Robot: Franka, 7 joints.
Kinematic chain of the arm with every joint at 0, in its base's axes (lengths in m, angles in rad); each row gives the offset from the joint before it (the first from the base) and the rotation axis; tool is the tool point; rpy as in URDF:
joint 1: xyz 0 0 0.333 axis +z
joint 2: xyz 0 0 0 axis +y
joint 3: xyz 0 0 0.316 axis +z
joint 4: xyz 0.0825 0 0 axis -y
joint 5: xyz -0.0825 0 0.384 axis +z
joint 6: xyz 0 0 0 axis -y
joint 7: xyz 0.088 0 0 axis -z
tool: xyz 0 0 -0.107 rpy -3.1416 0 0
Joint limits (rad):
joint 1: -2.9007..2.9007
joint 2: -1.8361..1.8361
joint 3: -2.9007..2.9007
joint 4: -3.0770..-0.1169
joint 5: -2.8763..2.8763
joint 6: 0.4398..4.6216
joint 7: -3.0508..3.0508
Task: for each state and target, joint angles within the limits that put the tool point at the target. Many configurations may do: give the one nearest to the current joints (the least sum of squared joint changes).
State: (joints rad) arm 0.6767 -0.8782 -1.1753 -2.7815 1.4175 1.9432 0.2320
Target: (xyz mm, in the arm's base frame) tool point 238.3 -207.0 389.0
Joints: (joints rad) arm 0.1855 -1.0629 -1.3330 -2.8763 1.3556 1.8032 0.2320
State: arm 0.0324 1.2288 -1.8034 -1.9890 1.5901 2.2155 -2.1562
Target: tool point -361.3 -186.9 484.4
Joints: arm -0.5823 1.0021 -2.1880 -2.5927 1.5756 2.3527 -2.1562
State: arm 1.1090 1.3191 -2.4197 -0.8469 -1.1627 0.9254 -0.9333
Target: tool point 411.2 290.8 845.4
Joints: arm 0.9773 1.2673 -2.3410 -0.8580 -1.1658 1.0366 -0.9333
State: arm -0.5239 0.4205 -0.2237 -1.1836 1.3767 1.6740 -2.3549
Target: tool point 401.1 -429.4 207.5
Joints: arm -0.6713 0.6167 -0.3454 -1.8370 1.1973 1.5219 -2.3549
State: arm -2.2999 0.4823 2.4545 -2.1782 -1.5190 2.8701 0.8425
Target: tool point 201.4 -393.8 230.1
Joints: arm -2.5766 0.5671 1.3531 -2.5323 -1.5190 2.5083 0.8425
